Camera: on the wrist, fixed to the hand. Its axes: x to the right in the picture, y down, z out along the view.
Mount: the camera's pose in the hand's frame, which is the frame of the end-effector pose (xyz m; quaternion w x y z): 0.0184 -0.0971 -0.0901 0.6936 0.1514 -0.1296 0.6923
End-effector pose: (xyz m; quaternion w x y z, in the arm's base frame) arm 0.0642 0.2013 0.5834 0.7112 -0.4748 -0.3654 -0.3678
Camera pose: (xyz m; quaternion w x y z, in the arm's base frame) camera 0.0036 0.0859 0.6134 0.7724 -0.5222 -0.0726 0.3541
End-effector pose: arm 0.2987 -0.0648 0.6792 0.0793 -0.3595 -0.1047 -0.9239
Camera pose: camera 0.2054 0.0051 0.6136 0.7354 -0.4295 0.0261 -0.5234
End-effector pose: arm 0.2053 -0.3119 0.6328 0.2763 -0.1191 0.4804 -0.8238
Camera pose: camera 0.1155 -0.2195 0.6688 0.8422 0.1850 0.2551 -0.4374
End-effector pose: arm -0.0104 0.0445 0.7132 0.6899 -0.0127 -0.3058 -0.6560
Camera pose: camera -0.0634 -0.0232 0.6108 0.8949 -0.2011 -0.3920 0.0706
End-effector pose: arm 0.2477 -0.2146 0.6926 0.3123 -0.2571 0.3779 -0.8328
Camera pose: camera 0.1438 -0.1351 0.7204 0.8810 0.0226 0.2735 -0.3853
